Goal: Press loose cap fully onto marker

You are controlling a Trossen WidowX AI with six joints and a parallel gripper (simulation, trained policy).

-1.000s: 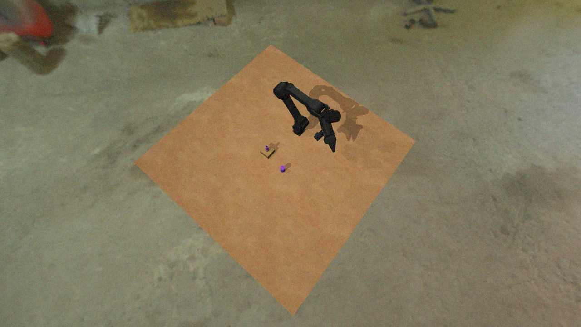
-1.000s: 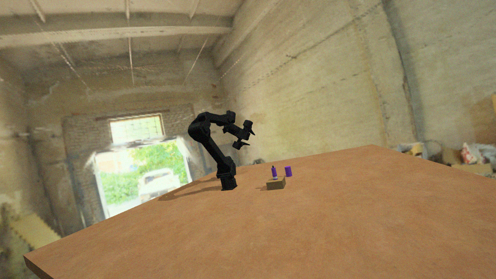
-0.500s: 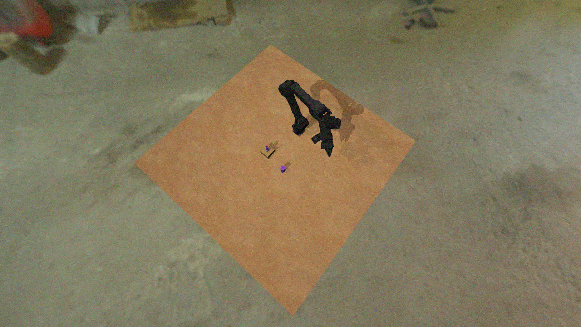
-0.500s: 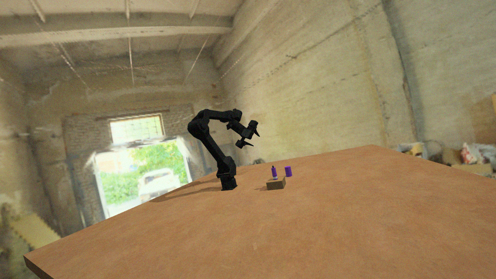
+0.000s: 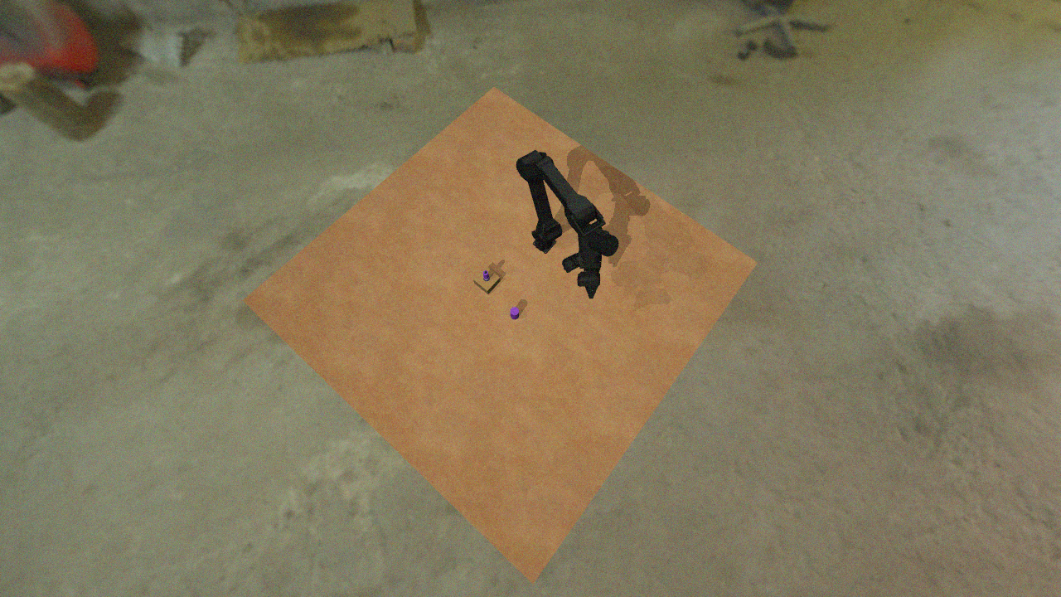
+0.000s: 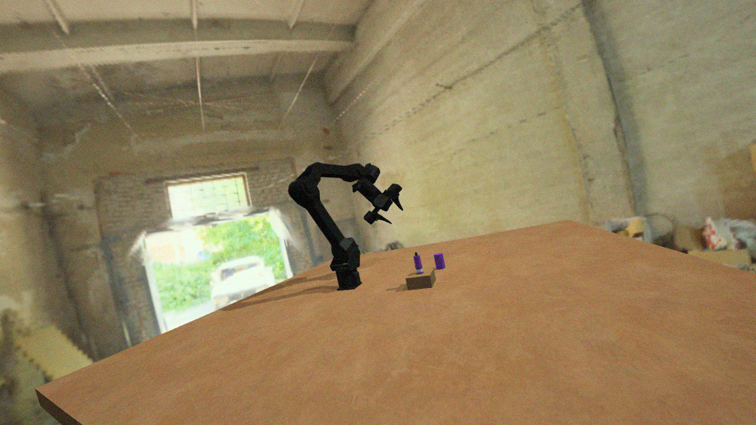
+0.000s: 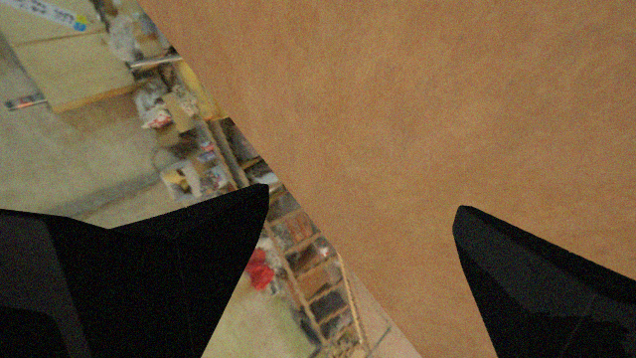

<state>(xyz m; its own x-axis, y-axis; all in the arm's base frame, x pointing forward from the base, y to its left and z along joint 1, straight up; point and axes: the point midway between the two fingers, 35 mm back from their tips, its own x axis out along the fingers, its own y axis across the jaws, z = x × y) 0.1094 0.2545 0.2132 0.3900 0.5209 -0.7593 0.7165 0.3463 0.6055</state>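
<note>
The purple cap lies 16 cm ahead of my gripper tip, 17 cm to the right of it and 16 cm below it. The rest, counted from my gripper tip: holder block (13 cm ahead, 33 cm to the right, 17 cm below).
</note>
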